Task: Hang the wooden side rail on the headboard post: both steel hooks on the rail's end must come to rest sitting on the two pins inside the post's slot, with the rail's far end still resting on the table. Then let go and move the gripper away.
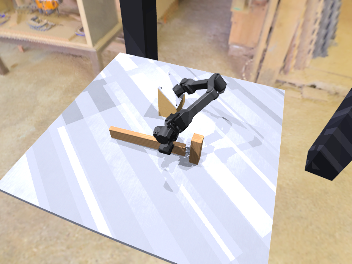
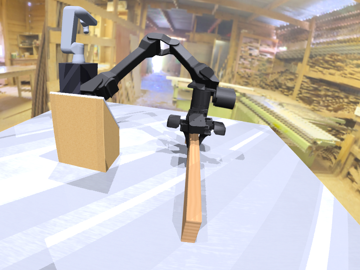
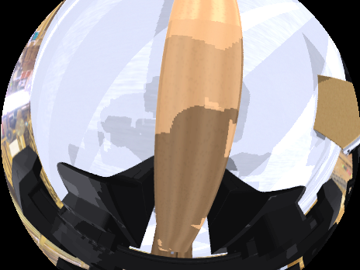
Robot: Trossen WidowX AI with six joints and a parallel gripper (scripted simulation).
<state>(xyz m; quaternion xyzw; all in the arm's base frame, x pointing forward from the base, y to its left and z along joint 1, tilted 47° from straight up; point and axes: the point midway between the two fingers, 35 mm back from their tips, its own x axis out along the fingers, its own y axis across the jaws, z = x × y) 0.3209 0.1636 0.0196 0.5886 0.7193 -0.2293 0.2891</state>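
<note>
The headboard post lies 2 cm behind my gripper tip, 13 cm to the left of it and 4 cm above it.
</note>
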